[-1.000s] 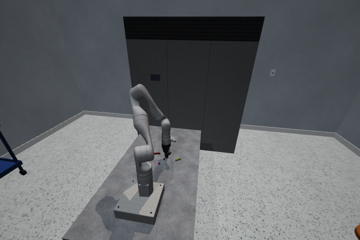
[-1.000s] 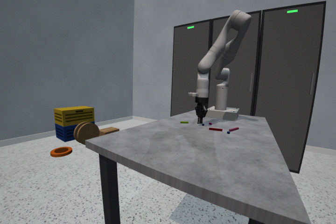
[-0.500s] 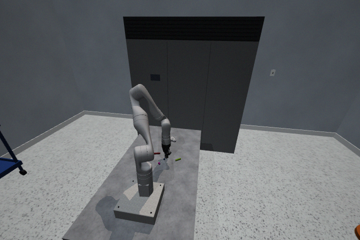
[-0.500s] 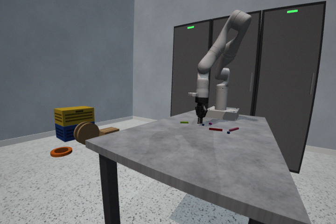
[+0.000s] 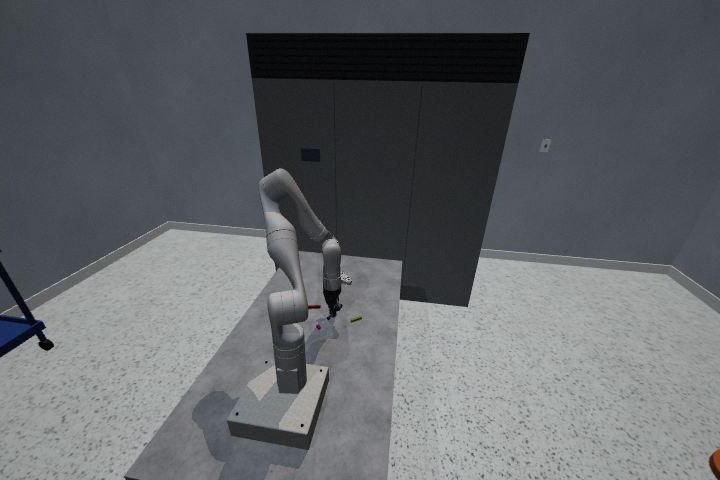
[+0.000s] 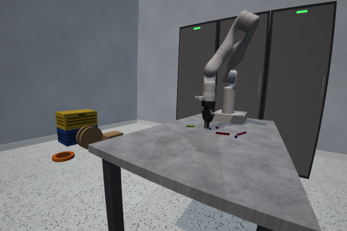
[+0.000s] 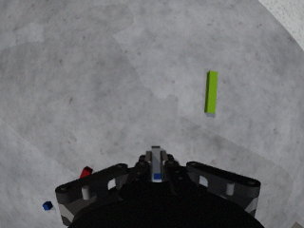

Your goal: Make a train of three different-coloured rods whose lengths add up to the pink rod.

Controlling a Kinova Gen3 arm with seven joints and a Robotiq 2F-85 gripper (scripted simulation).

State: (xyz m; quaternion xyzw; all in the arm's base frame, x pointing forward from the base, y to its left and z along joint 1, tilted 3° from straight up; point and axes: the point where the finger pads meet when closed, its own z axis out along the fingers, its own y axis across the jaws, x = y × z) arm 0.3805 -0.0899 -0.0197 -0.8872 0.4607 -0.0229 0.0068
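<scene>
My hand is 1 cm past the lime rod, 10 cm to the left of it and 2 cm above it. The rest, counted from my hand: magenta rod: 7 cm behind, 5 cm to the left, 2 cm below; then red rod: 6 cm ahead, 10 cm to the left, 2 cm below; then grey rod: 1 cm below.
</scene>
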